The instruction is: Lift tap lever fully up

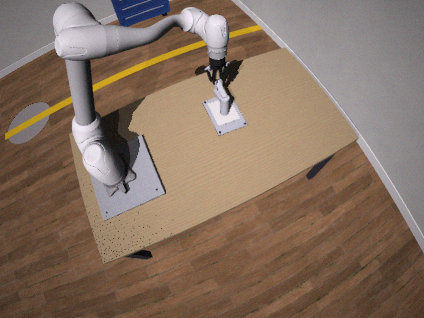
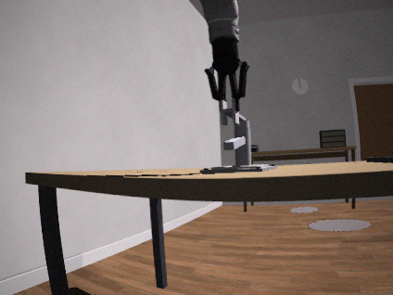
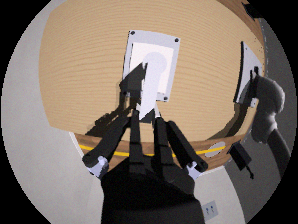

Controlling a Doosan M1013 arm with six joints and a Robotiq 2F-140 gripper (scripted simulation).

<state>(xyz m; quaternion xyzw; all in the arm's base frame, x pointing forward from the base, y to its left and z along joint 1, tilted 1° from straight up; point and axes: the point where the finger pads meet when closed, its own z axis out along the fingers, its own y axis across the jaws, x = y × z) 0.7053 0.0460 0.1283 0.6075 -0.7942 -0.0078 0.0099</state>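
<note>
Now: hand 10 mm past the lever and 40 mm to the left of it.
</note>
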